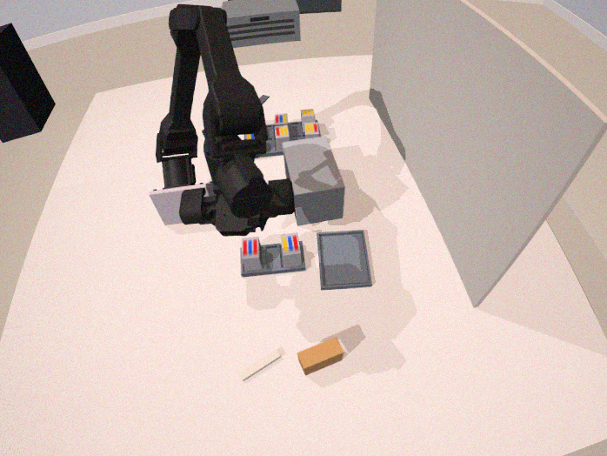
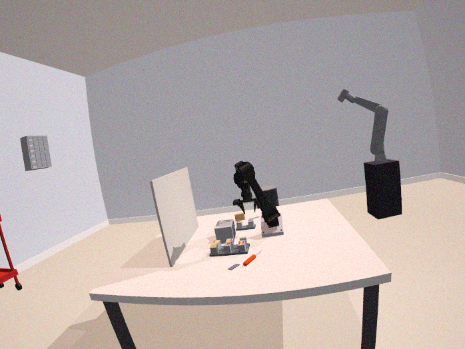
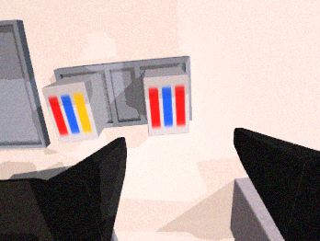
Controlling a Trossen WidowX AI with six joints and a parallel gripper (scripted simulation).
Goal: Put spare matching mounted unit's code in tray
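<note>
Right now the grey rack is 9 cm below my gripper tip, 4 cm ahead of it and 1 cm to the right of it. Also, from my gripper tip: dark tray: 18 cm ahead, 10 cm below, 4 cm to the right; mounted unit: 16 cm to the left, 15 cm ahead, 5 cm below; thin stick: 22 cm to the right, 10 cm below, 1 cm behind.
</note>
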